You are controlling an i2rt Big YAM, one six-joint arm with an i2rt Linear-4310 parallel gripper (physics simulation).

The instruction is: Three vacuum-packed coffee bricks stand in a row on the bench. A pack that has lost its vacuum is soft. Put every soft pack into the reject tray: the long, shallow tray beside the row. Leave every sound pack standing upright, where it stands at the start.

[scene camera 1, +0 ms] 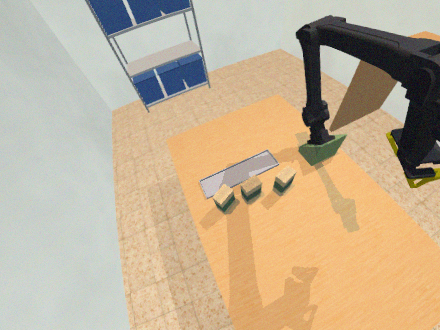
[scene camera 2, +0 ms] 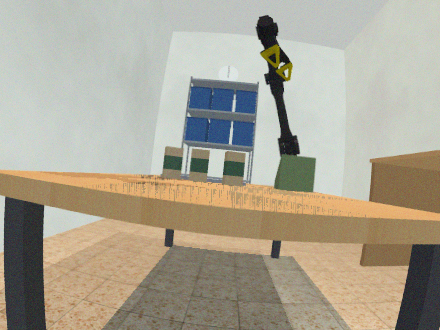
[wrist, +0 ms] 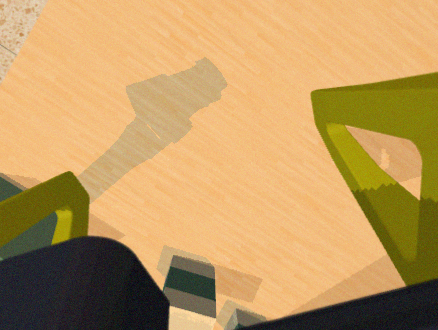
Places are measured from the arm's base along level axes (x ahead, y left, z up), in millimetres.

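Pixels of known places: gripper, fingertip midpoint: (scene camera 1: 406, 170) (scene camera 2: 283, 74) (wrist: 192, 147); arm's base at its link origin: (scene camera 1: 320, 141) (scene camera 2: 292, 168).
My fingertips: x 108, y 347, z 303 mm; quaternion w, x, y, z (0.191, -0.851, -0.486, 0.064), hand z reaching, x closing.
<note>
Ahead of a thing's pixels: the offset from my fingertips to its middle.
Three beige coffee packs with dark green bands stand upright in a row: the left pack {dx +440, dy -249, dz -335 mm} (scene camera 1: 224, 199) (scene camera 2: 172, 162), the middle pack {dx +314, dy -249, dz -335 mm} (scene camera 1: 251, 188) (scene camera 2: 199, 166) and the right pack {dx +161, dy -233, dz -335 mm} (scene camera 1: 284, 180) (scene camera 2: 234, 168), with a wider gap before the right one. No softness can be told by look. The long, shallow grey tray {dx +319, dy -394, dz -413 mm} (scene camera 1: 242, 171) lies beside the row. My gripper (scene camera 1: 406, 162) (scene camera 2: 278, 63) (wrist: 192, 147) is open and empty, high above the bench and away from the packs. In the wrist view, the right pack {dx +156, dy -222, dz -334 mm} (wrist: 192, 282) and part of the middle pack {dx +312, dy -237, dz -394 mm} (wrist: 246, 319) show at the bottom.
The arm rises from a green block (scene camera 1: 323, 150) (scene camera 2: 296, 173) to the right of the row. A brown desk (scene camera 1: 362, 95) (scene camera 2: 405, 200) stands beyond the bench at the right. A shelf rack (scene camera 1: 208, 75) (scene camera 2: 222, 114) with blue bins stands by the wall.
</note>
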